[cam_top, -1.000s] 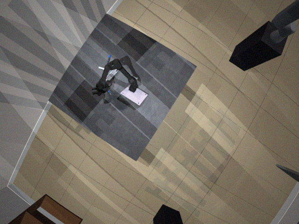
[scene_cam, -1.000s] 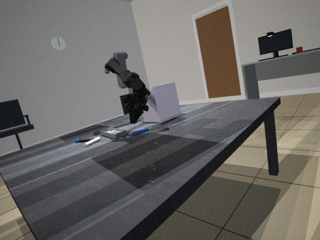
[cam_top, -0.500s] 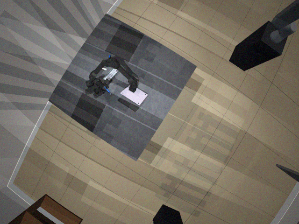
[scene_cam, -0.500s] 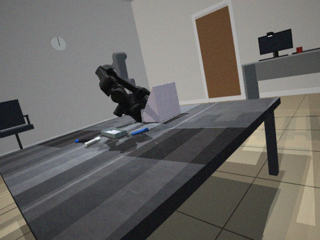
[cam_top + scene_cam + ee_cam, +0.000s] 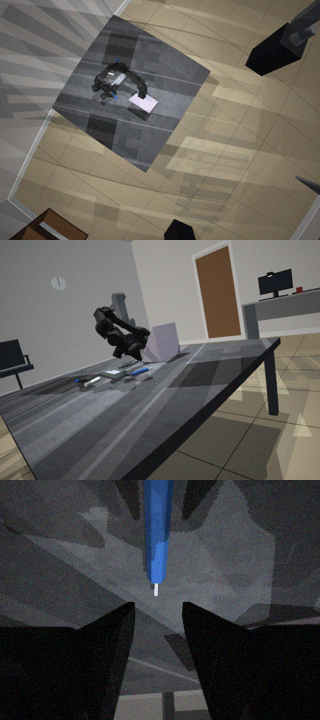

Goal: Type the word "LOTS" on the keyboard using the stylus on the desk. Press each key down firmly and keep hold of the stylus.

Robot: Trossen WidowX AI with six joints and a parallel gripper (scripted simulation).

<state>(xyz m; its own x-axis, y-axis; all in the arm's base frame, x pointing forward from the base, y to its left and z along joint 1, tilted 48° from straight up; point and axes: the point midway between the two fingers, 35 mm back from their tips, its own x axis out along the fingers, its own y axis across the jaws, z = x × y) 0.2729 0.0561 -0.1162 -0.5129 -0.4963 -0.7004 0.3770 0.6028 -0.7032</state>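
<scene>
Now: gripper tip 2 cm past the blue hexagonal stylus, 1 cm to the right of it and 6 cm above it. From my gripper tip the other things lie so: blue-tipped dark pen: 18 cm ahead, 33 cm to the right, 6 cm below; then white cylinder: 19 cm ahead, 19 cm to the right, 5 cm below.
</scene>
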